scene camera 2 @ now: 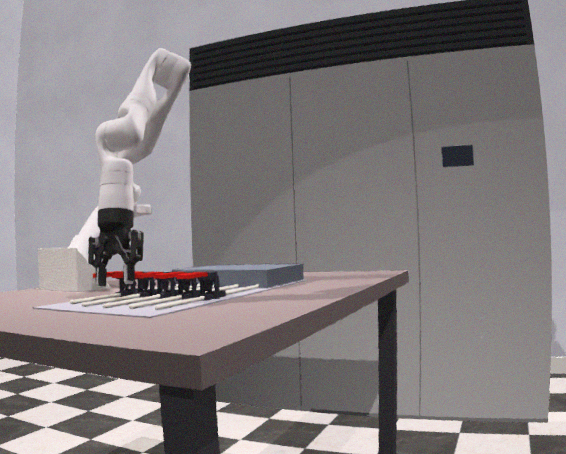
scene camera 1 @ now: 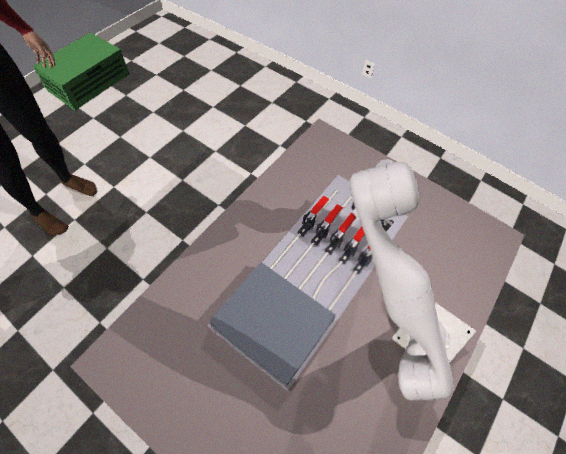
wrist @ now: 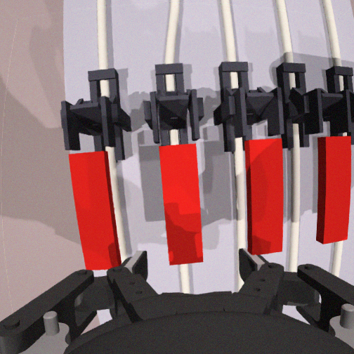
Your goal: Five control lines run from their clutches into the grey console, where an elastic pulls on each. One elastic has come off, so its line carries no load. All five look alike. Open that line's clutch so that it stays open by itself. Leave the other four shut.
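Places are measured from the arm's base along level axes (x ahead, y left, z up), in centimetres.
Pixels of known places: gripper, fingertip midpoint: (scene camera 2: 114, 285); arm's base, origin of the base link: (scene camera 2: 76, 268).
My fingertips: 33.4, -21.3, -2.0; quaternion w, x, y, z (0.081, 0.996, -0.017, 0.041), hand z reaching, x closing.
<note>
For each thing: its top centre in the pictures, then the offset to it from my fingertips, as dx, dy, dz. "spot": a spot on its surface instead. Level surfaces: height alone.
- control line, surface spot: (scene camera 1: 325, 278) spot: +0.1, +23.8, -2.6
- grey console, middle of its top: (scene camera 2: 239, 266) (scene camera 1: 273, 318) +4.4, +44.7, +1.0
- pale board, its level: dz -3.4
One control line (scene camera 1: 325, 278) (wrist: 173, 35) has a bend between its clutch (scene camera 1: 350, 250) (wrist: 172, 110) and the grey console (scene camera 1: 272, 315) (scene camera 2: 285, 275); the other lines look straighter in scene camera 1. It is second from the left in the wrist view. Its red handle (wrist: 181, 205) lies down like the other red handles (scene camera 1: 319, 205) (wrist: 95, 210) in view. My gripper (scene camera 2: 115, 279) (wrist: 192, 262) is open and points down. Its fingertips stand on either side of that handle's free end, near handle height, with no visible grip. The arm hides the gripper in scene camera 1.
The neighbouring handle (wrist: 265, 195) ends close to the right fingertip, and the leftmost handle ends close to the left one. The lines and clutches lie on a pale board (scene camera 1: 354, 289) (wrist: 140, 30). A person and a green box (scene camera 1: 85, 60) are beyond the table.
</note>
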